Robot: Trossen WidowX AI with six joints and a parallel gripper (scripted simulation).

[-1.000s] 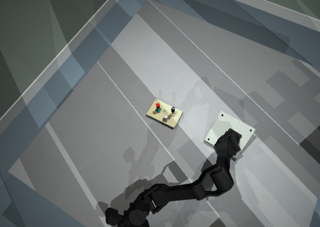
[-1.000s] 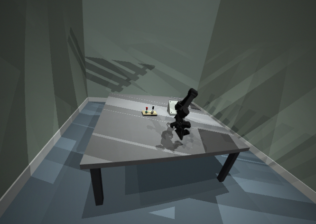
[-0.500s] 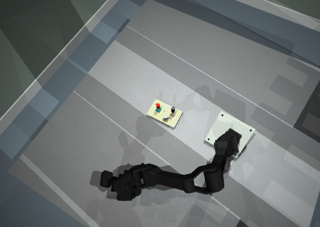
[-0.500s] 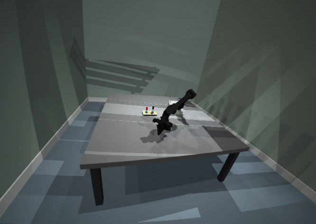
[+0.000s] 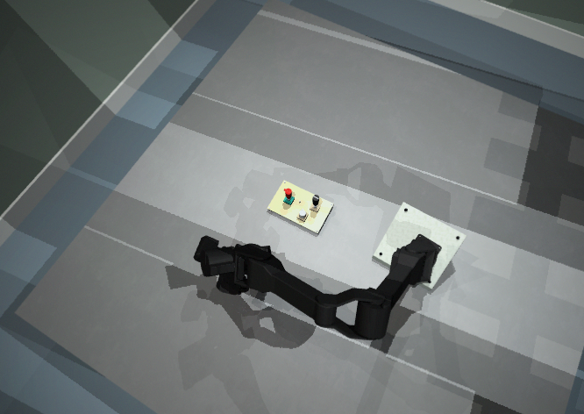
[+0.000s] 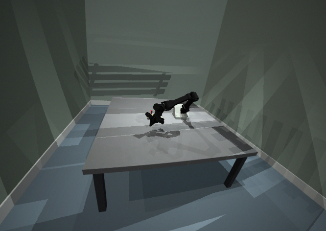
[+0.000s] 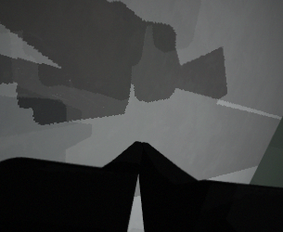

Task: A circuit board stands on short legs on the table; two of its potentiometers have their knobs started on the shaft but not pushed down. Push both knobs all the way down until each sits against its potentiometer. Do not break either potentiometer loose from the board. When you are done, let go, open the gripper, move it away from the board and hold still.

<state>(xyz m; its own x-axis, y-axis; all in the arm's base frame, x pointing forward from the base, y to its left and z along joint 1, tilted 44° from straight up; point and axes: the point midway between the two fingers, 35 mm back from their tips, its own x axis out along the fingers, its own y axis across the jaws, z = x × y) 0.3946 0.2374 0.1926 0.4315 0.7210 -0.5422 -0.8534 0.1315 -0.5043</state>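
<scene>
Right now my gripper tip is 3 cm past the red knob, 25 cm to the left of it and 2 cm below it. From my gripper tip the other things lie so: black knob (11 cm behind, 28 cm to the right, 3 cm above).
</scene>
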